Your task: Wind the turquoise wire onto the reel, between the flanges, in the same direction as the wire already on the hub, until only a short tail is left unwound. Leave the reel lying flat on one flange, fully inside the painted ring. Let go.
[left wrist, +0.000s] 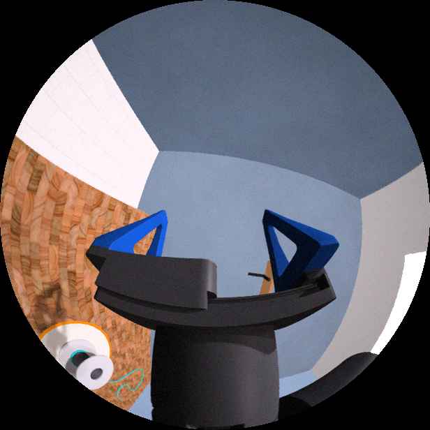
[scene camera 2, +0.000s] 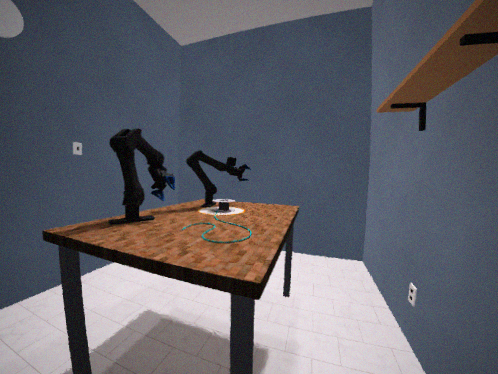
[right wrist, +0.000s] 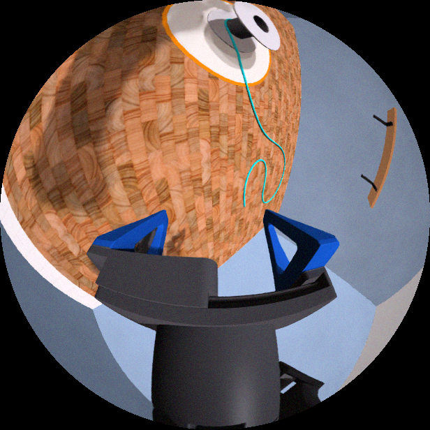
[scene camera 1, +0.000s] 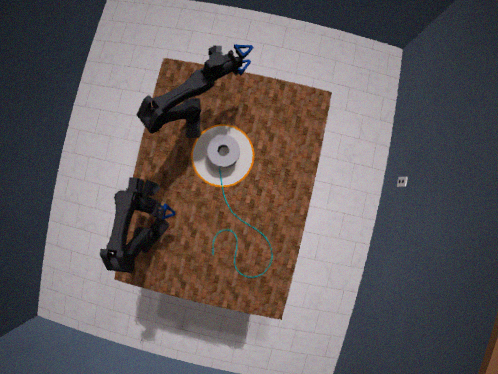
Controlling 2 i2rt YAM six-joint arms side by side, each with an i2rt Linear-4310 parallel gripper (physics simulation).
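Places are measured from the left arm's base along level axes (x right, y ahead, z up), in millimetres.
Where they show: left gripper, fingertip midpoint: (scene camera 2: 249, 174) (scene camera 1: 251, 53); right gripper, fingertip midpoint: (scene camera 2: 168, 195) (scene camera 1: 169, 211); left arm's base, link origin: (scene camera 2: 209, 205) (scene camera 1: 193, 118); right arm's base, link origin: (scene camera 2: 132, 220) (scene camera 1: 152, 234).
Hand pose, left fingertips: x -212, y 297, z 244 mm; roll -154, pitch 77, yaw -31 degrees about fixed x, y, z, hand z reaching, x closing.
Things, the pixels of their top centre, and the offset from my left fingertips. "spot": a spot on its surface instead. Level surfaces: height alone.
- grey reel, top centre: (scene camera 1: 223, 150) (scene camera 2: 223, 200) dx +391, dy -142, dz -179 mm
- orange painted ring, surface spot: (scene camera 1: 253, 155) spot: dx +412, dy -1, dz -243 mm
- turquoise wire, surface spot: (scene camera 2: 251, 233) (scene camera 1: 272, 253) spot: dx +898, dy +78, dz -240 mm
- wooden table, surface height: dz -244 mm
The grey reel (scene camera 1: 232, 157) (scene camera 2: 224, 201) (left wrist: 105, 368) (right wrist: 269, 36) lies flat on one flange inside the orange painted ring (scene camera 1: 254, 155) (left wrist: 75, 322) (right wrist: 257, 84). The turquoise wire (scene camera 1: 272, 255) (scene camera 2: 251, 233) (left wrist: 143, 372) (right wrist: 284, 162) leaves the hub, crosses the ring and lies in a long S-curve on the table; some turquoise shows at the hub in the left wrist view. My left gripper (scene camera 1: 243, 58) (scene camera 2: 245, 173) (left wrist: 214, 215) is open and empty, raised beyond the reel. My right gripper (scene camera 1: 167, 211) (scene camera 2: 166, 188) (right wrist: 215, 214) is open and empty, above the table, apart from the wire.
The wooden table (scene camera 1: 280, 120) (scene camera 2: 150, 245) carries both arms along its left side in scene camera 1. A wall shelf (scene camera 2: 440, 65) (right wrist: 385, 155) hangs beyond the table. The left arm's raised forearm stands beside the reel.
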